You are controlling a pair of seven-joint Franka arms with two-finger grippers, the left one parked.
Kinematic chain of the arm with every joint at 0, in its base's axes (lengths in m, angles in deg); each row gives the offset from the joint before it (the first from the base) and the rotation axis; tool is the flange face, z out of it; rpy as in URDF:
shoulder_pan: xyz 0 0 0.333 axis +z
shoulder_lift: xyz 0 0 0 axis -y
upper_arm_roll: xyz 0 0 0.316 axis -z
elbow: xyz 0.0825 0 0 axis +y
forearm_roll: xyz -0.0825 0 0.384 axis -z
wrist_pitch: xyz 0 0 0 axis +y
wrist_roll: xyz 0.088 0 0 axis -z
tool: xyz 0 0 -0.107 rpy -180 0 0
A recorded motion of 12 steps. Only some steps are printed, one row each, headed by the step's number.
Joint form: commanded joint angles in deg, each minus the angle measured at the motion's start. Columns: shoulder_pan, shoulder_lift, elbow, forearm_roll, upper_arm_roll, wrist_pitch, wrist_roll.
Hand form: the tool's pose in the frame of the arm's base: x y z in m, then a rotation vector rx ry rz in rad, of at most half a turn. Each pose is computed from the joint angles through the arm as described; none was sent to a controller.
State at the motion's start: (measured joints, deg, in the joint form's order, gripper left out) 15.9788 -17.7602 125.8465 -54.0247 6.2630 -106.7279 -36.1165
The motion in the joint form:
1: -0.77 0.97 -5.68 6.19 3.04 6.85 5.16
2: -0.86 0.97 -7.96 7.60 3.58 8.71 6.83
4: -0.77 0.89 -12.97 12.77 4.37 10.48 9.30
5: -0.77 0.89 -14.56 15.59 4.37 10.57 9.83
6: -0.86 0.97 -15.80 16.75 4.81 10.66 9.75
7: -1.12 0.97 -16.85 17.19 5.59 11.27 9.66
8: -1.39 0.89 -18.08 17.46 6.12 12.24 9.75
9: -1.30 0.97 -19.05 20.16 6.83 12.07 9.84
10: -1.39 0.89 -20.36 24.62 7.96 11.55 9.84
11: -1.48 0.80 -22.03 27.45 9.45 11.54 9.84
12: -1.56 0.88 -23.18 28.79 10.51 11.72 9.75
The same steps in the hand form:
1: 0.5101 0.1207 0.2680 -2.2702 -0.2314 0.5239
2: 0.5196 0.1175 0.2816 -2.2830 -0.2346 0.5330
4: 0.5409 0.1104 0.3093 -2.3629 -0.2852 0.5252
5: 0.5472 0.1079 0.3177 -2.4077 -0.3196 0.5211
6: 0.5535 0.1023 0.3260 -2.4296 -0.3346 0.4999
7: 0.5587 0.0932 0.3330 -2.4384 -0.3309 0.4851
8: 0.5635 0.0869 0.3405 -2.4416 -0.3290 0.4773
9: 0.5678 0.0776 0.3463 -2.4890 -0.3487 0.4699
10: 0.5743 0.0595 0.3524 -2.5681 -0.3740 0.4615
11: 0.5818 0.0409 0.3625 -2.6252 -0.3782 0.4412
12: 0.5863 0.0285 0.3714 -2.6550 -0.3764 0.4224

